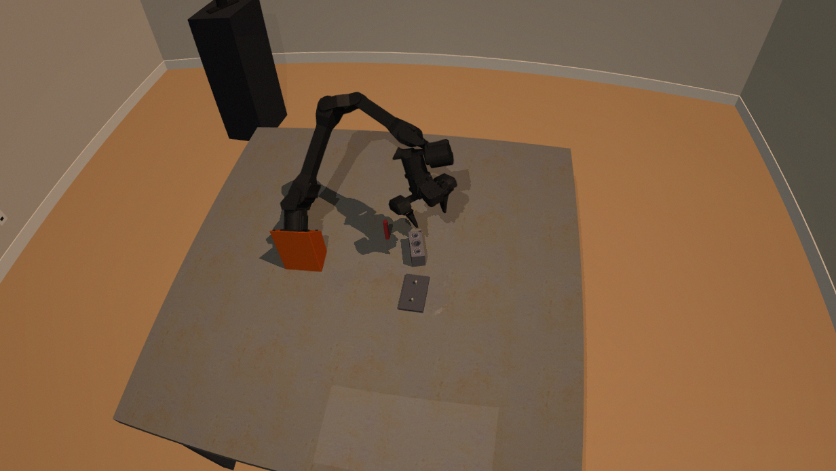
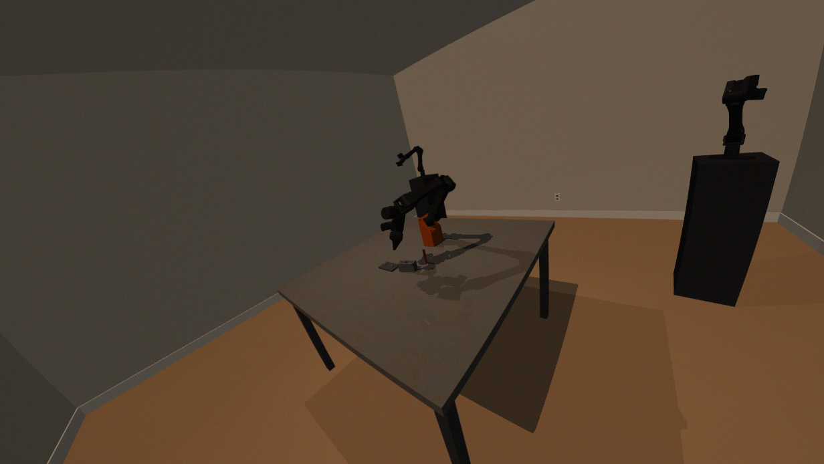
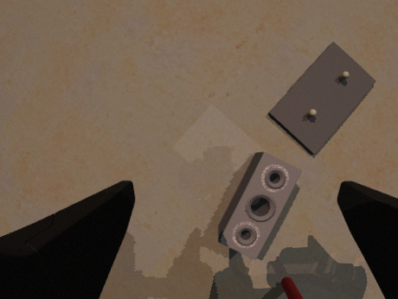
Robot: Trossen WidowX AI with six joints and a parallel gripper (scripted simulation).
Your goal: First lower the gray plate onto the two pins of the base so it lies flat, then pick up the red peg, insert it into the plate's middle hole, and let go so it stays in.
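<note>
Now: gripper tip 50 mm past the gray plate and 130 mm above it. From my gripper tip the other things lie so: red peg: 150 mm behind, 30 mm to the left, 130 mm below; base: 10 mm behind, 140 mm to the right, 160 mm below.
</note>
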